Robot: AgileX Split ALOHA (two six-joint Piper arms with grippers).
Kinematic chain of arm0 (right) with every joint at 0, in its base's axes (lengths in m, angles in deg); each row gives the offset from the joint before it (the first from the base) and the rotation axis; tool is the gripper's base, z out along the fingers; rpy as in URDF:
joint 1: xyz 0 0 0.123 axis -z
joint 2: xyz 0 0 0 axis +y
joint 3: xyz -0.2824 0 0.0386 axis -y
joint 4: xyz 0.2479 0 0.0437 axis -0.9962 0 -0.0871
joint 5: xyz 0 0 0 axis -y
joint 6: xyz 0.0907 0 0.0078 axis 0.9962 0 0.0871
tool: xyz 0 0 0 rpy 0 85 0
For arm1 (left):
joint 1: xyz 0 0 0.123 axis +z
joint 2: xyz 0 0 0 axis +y
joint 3: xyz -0.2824 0 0.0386 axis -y
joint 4: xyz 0.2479 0 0.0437 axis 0.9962 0 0.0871
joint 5: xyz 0 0 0 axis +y
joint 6: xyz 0.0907 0 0.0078 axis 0.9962 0 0.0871
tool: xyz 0 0 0 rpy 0 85 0
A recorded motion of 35 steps. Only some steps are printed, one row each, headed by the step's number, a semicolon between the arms.
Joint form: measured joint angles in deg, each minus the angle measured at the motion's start. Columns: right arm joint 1, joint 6, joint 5, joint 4, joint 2, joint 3; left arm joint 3, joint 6, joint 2, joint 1, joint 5, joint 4.
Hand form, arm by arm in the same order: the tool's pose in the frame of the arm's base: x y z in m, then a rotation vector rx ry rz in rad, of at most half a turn. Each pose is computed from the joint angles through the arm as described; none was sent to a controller.
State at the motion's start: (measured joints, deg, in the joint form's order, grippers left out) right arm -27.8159 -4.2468 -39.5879 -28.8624 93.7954 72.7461; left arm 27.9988 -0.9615 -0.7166 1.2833 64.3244 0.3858
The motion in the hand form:
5: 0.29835 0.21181 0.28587 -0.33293 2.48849 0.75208; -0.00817 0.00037 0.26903 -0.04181 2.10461 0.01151
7: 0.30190 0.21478 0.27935 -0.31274 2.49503 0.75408; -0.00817 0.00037 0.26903 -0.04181 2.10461 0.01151
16: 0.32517 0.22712 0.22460 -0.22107 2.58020 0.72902; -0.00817 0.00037 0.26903 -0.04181 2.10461 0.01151
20: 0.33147 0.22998 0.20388 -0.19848 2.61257 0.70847; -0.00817 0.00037 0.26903 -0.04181 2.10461 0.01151
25: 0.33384 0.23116 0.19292 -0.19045 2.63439 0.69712; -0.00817 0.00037 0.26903 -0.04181 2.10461 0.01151
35: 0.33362 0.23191 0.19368 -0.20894 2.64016 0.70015; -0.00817 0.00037 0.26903 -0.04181 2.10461 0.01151
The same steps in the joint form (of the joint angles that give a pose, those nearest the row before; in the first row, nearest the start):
5: -3.59 2.14 4.71 -0.18 0.58 0.00; 0.00 0.00 0.00 0.00 0.00 0.00
7: -3.76 2.56 5.82 -0.52 1.76 0.00; 0.00 0.00 0.00 0.00 0.00 0.00
16: -3.76 2.71 10.68 -2.88 10.63 0.00; 0.00 0.00 0.00 0.00 0.00 0.00
20: -3.76 2.71 12.15 -3.24 13.77 0.00; 0.00 0.00 0.00 0.00 0.00 0.00
25: -3.76 2.71 12.57 -3.36 15.36 0.00; 0.00 0.00 0.00 0.00 0.00 0.00
35: -3.76 2.05 11.72 -3.54 15.43 0.35; 0.00 0.00 0.00 0.00 0.00 0.00

